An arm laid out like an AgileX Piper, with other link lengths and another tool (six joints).
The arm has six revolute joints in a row. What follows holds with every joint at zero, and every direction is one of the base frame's. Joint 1 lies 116.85 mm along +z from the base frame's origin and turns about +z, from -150 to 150 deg. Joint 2 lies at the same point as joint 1 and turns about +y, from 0 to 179.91 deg. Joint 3 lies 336.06 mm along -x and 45.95 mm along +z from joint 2 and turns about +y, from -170 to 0 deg. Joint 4 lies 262.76 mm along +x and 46.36 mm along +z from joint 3 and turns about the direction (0.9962, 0, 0.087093), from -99.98 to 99.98 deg. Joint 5 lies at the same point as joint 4 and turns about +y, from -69.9 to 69.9 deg. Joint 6 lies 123.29 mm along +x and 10.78 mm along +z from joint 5 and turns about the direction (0.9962, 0, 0.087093), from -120 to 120 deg. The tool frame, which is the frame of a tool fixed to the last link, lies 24.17 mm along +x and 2 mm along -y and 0.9 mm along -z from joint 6; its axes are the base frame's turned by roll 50.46, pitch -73.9 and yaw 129.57 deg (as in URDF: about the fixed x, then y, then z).
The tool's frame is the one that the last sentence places.
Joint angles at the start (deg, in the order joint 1, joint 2, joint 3, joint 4, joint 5, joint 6):
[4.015, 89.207, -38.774, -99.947, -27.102, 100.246]
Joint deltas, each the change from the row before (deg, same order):
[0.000, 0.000, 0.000, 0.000, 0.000, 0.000]
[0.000, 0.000, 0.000, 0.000, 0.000, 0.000]
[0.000, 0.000, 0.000, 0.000, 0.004, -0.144]
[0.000, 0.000, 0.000, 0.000, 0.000, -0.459]
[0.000, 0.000, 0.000, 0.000, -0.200, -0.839]
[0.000, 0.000, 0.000, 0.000, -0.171, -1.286]
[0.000, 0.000, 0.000, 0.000, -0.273, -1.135]
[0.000, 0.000, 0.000, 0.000, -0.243, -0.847]
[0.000, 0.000, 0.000, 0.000, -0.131, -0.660]
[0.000, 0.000, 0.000, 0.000, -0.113, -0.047]
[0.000, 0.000, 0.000, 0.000, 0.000, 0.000]
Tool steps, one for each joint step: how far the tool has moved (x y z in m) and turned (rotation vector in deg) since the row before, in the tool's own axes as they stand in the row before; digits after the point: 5 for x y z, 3 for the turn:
[0.00000, 0.00000, 0.00000, 0.000, 0.000, 0.000]
[0.00000, 0.00000, 0.00000, 0.000, 0.000, 0.000]
[0.00000, 0.00002, 0.00000, 0.009, 0.000, -0.144]
[0.00001, 0.00003, 0.00000, 0.042, 0.000, -0.457]
[0.00004, -0.00047, 0.00001, 0.276, 0.011, -0.817]
[0.00006, -0.00037, 0.00001, 0.289, 0.013, -1.265]
[0.00009, -0.00064, 0.00001, 0.375, 0.026, -1.105]
[0.00008, -0.00057, 0.00001, 0.319, 0.027, -0.821]
[0.00006, -0.00030, 0.00001, 0.190, 0.016, -0.645]
[0.00004, -0.00029, 0.00001, 0.116, 0.015, -0.036]
[0.00000, 0.00000, 0.00000, 0.000, 0.000, 0.000]

